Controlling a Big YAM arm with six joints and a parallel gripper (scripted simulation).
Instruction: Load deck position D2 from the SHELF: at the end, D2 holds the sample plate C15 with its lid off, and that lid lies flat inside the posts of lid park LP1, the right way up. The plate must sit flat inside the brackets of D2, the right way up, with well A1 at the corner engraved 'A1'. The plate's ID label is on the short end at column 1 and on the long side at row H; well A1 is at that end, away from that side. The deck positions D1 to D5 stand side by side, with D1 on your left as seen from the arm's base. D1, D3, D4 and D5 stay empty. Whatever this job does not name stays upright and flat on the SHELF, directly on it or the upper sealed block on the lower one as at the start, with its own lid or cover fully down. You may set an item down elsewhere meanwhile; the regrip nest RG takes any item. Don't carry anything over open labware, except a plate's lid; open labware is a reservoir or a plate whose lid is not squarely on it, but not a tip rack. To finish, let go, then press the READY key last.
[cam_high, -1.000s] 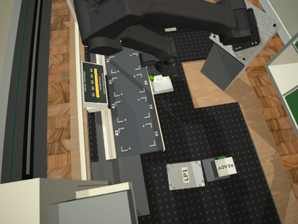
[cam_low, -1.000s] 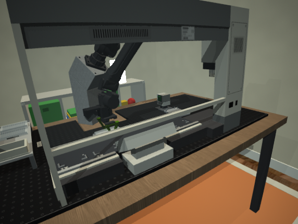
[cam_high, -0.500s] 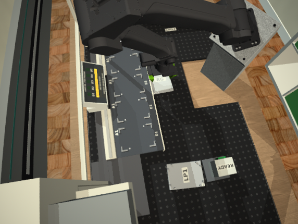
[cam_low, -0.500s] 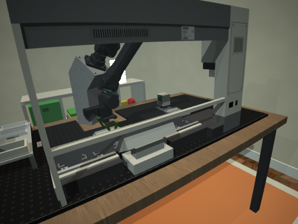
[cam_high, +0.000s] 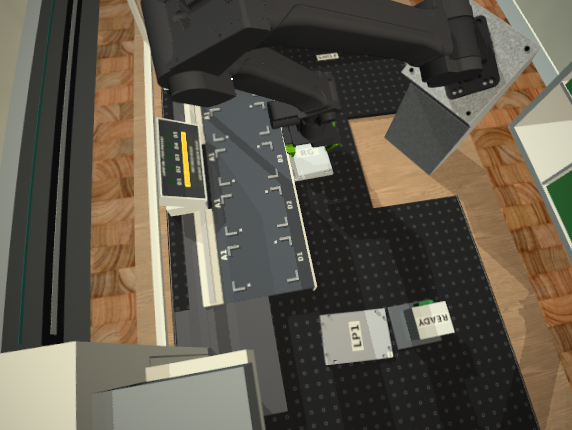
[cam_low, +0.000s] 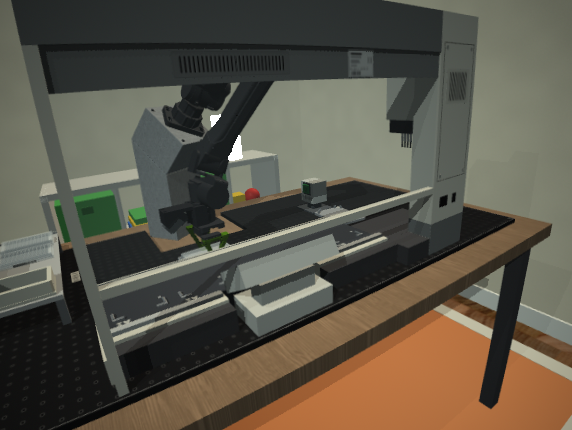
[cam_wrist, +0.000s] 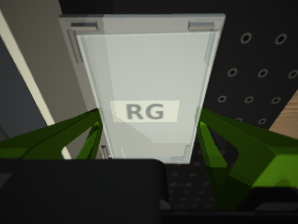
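The clear plate lid is right at my hand. Round my hand: cream reservoir: 120 mm ahead, 400 mm to the right, 50 mm above; then regrip nest RG: 10 mm below; then shelf label: 60 mm behind, 340 mm to the right, 20 mm below.
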